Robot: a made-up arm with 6 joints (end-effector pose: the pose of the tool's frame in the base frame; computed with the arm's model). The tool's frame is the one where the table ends. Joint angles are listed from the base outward.
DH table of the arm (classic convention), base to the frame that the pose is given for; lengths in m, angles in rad. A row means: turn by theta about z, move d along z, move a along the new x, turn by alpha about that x. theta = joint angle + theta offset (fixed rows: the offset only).
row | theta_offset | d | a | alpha
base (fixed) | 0.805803 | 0 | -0.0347 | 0
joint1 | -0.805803 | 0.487 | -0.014 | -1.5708
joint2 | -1.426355 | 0 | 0.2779 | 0
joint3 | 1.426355 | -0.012 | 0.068 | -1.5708
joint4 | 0 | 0.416 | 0.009 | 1.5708
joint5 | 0 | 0.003 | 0.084 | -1.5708
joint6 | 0.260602 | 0 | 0.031 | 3.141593
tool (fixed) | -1.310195 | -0.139 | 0 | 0
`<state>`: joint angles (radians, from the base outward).
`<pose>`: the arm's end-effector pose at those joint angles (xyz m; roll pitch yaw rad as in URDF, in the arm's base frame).
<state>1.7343 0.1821 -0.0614 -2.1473 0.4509 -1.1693</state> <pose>-0.0359 0.0003 0.1657 -0.0575 0.3933 -2.7915</pose>
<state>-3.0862 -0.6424 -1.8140 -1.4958 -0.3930 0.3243</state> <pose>-0.1137 -0.1804 1.1798 -3.0892 -0.7460 0.5748</pose>
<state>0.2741 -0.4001 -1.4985 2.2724 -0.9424 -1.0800</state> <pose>0.3261 -0.1017 0.8597 0.8477 1.0916 -2.6671</pose>
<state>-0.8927 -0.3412 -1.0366 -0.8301 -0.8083 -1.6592</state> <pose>0.3344 -0.2516 0.8295 -1.9916 -0.5584 1.5161</pose>
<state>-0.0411 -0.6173 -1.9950 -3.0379 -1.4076 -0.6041</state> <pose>0.0838 -0.0378 0.9676 -1.1518 0.5088 1.8528</pose>
